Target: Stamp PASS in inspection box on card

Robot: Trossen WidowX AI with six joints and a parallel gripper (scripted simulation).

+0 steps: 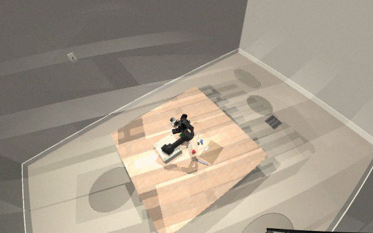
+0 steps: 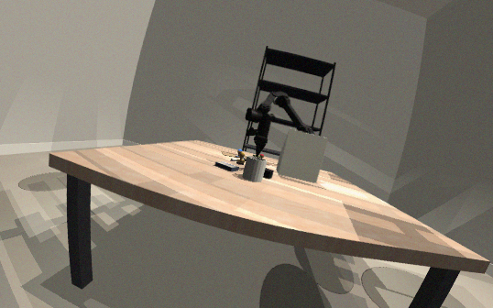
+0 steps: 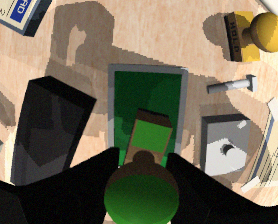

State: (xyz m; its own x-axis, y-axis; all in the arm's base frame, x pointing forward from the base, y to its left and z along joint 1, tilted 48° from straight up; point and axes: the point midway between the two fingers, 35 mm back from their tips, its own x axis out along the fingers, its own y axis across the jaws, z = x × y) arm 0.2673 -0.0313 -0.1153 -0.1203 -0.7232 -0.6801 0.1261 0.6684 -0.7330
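My gripper tip is now 15 cm to the left of the inspection card, 7 cm above it and 4 cm past it. Round my gripper tip: green-knobbed PASS stamp right at my gripper tip; green ink pad 7 cm below; grey block 7 cm to the right, 6 cm below, 2 cm behind.
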